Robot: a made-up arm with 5 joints. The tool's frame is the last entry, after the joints.
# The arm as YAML. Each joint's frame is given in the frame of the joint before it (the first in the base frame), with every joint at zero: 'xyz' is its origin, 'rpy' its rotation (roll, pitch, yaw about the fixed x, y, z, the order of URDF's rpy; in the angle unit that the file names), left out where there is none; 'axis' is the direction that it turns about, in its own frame. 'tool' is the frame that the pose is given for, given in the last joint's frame.
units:
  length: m
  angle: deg
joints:
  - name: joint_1
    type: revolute
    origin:
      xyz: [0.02, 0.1, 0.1]
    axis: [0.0, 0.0, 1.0]
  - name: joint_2
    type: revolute
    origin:
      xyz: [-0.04, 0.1, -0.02]
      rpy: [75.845, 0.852, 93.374]
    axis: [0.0, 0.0, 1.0]
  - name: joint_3
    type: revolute
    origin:
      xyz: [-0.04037, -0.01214, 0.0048]
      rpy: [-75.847, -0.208, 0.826]
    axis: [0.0, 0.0, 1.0]
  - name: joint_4
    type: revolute
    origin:
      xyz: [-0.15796, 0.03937, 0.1]
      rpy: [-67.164, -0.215, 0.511]
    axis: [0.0, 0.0, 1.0]
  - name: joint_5
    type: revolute
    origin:
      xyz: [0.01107, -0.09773, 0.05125]
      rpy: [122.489, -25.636, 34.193]
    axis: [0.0, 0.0, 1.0]
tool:
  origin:
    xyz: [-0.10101, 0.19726, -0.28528]
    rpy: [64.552, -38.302, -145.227]
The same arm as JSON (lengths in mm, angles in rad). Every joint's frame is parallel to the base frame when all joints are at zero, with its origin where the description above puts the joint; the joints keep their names.
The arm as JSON. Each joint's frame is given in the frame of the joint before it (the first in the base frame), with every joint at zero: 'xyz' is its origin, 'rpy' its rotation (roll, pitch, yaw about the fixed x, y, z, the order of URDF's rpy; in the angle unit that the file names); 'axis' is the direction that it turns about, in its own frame. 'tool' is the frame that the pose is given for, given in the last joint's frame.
{"units": {"length": "mm", "angle": "rad"}, "joints": [{"name": "joint_1", "type": "revolute", "origin": {"xyz": [20.0, 100.0, 100.0], "rpy": [0.0, 0.0, 0.0]}, "axis": [0.0, 0.0, 1.0]}, {"name": "joint_2", "type": "revolute", "origin": {"xyz": [-40.0, 100.0, -20.0], "rpy": [0.0, 0.0, 0.0]}, "axis": [0.967745, 0.060703, 0.244511]}, {"name": "joint_3", "type": "revolute", "origin": {"xyz": [10.0, -40.0, -10.0], "rpy": [0.0, 0.0, 0.0]}, "axis": [0.0, 0.0, 1.0]}, {"name": "joint_4", "type": "revolute", "origin": {"xyz": [-30.0, -160.0, 100.0], "rpy": [0.0, 0.0, 0.0]}, "axis": [-0.919399, -0.0639, 0.3881]}, {"name": "joint_5", "type": "revolute", "origin": {"xyz": [-10.0, 10.0, 110.0], "rpy": [0.0, 0.0, 0.0]}, "axis": [0.619809, 0.708611, 0.337205]}], "tool": {"origin": {"xyz": [-200.0, -280.0, 110.0], "rpy": [0.0, 0.0, 0.0]}}}
